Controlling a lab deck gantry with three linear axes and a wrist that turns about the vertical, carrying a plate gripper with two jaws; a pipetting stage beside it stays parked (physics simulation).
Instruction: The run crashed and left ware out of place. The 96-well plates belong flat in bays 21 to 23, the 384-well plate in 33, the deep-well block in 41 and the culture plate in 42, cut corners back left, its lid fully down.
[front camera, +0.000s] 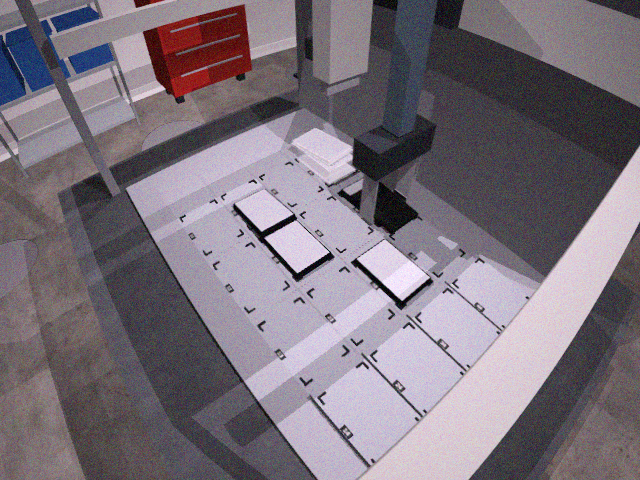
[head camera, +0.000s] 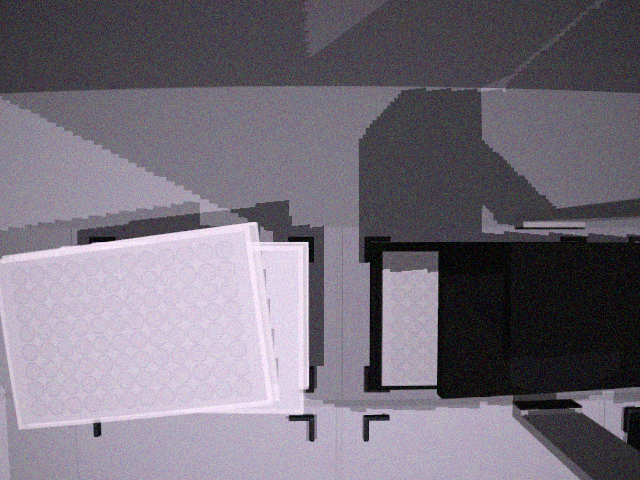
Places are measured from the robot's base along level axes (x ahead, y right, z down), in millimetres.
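Pixels of known places: gripper, fingertip midpoint: (front camera: 384, 206) (head camera: 544, 315); robot's base, link origin: (front camera: 181, 218).
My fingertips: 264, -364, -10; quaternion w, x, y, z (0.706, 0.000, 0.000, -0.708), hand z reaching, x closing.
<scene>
Ahead of a thing's pixels: the offset from my fingertips to its top centre, as dx, dy, dz. "pt": to the spot under its first point.
A white plate with round wells @(-218, -2, -46) (front camera: 321, 144) (head camera: 134, 325) lies skewed on a white block @(-200, +0, -32) (front camera: 334, 173) (head camera: 289, 320) in bay 41, overhanging its left side. In bay 42 a black slab @(+0, +0, -12) (front camera: 398, 214) (head camera: 475, 320) covers most of a black-framed white plate @(-37, +0, -4) (front camera: 354, 190) (head camera: 409, 330) with round wells; it sits off to the right, and which piece it is I cannot tell. My gripper (front camera: 387, 207) (head camera: 549, 315) is open and low around the slab, jaws at its front and back, with small gaps. White-topped plates sit in bay 21 @(pt -145, +216, -12) (front camera: 263, 210), bay 22 @(pt -27, +215, -4) (front camera: 297, 246) and bay 33 @(pt +132, +114, -4) (front camera: 392, 271).
A pale column (front camera: 341, 41) hangs left of the gripper's blue-grey arm (front camera: 408, 67). Black corner marks bound the bays, with further pale bays @(pt +281, +313, -4) (front camera: 369, 403) at the front right. A light frame beam (front camera: 542, 330) crosses the front right. A red drawer cabinet (front camera: 206, 49) stands behind.
</scene>
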